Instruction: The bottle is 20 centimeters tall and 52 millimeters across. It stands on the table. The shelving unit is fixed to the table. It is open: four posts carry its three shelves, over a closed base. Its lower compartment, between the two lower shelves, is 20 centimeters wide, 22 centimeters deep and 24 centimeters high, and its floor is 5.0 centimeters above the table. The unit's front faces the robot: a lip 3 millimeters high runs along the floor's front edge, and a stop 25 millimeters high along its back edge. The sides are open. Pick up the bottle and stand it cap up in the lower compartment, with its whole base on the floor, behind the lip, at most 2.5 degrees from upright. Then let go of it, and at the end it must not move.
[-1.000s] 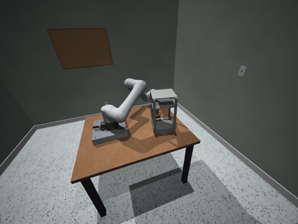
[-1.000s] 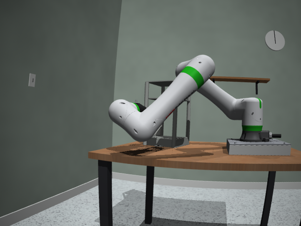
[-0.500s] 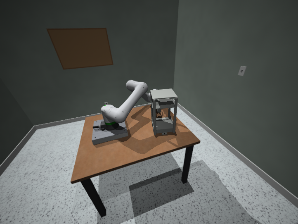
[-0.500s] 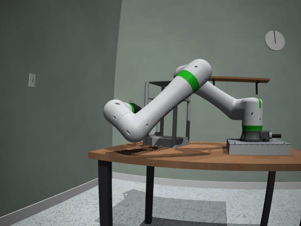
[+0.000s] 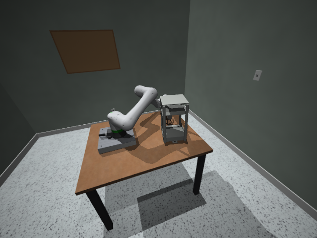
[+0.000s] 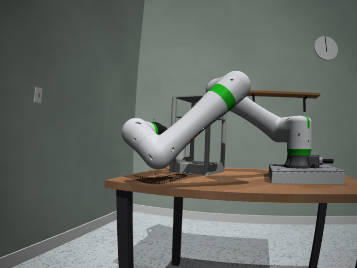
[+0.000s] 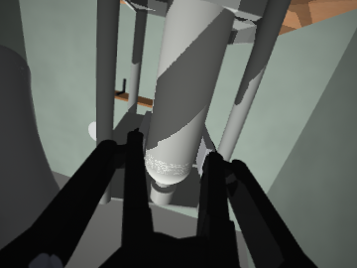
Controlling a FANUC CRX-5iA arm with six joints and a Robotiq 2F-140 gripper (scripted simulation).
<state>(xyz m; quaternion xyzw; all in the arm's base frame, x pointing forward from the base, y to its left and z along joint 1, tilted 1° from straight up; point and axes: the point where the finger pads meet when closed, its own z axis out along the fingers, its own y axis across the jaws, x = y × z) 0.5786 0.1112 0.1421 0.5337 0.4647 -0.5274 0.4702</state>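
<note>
Right now the shelving unit is 200 mm to the right of my hand, 30 mm behind it and 10 mm above it. Also, from my hand: bottle (10 mm above).
</note>
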